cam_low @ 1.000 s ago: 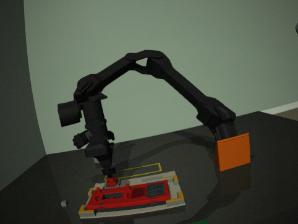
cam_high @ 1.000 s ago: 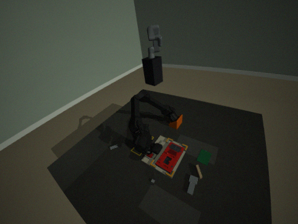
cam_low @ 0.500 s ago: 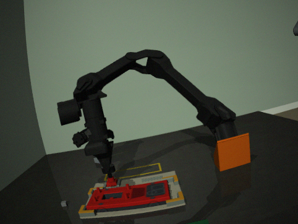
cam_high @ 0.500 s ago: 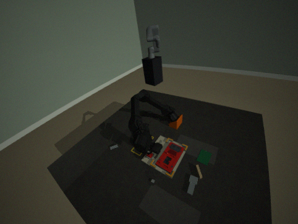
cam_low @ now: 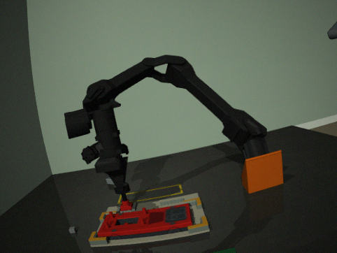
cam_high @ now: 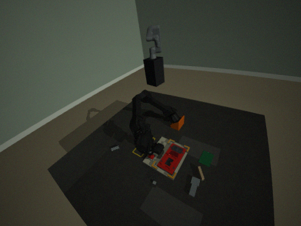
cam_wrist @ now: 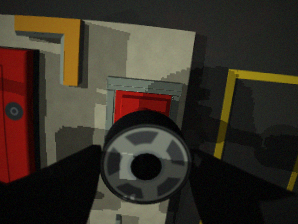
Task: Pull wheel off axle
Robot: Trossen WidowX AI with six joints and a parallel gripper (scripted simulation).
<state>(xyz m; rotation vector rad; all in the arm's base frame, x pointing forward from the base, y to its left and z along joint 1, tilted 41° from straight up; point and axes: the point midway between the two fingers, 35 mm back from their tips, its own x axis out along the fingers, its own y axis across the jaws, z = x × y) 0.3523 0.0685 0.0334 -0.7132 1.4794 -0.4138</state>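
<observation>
My gripper tip is 3 cm above the black axle. Also, from my gripper tip: grey block: 31 cm to the left, 6 cm below, 1 cm behind; small grey cube: 13 cm to the left, 12 cm ahead, 6 cm below; small black wheel: right at my gripper tip.
</observation>
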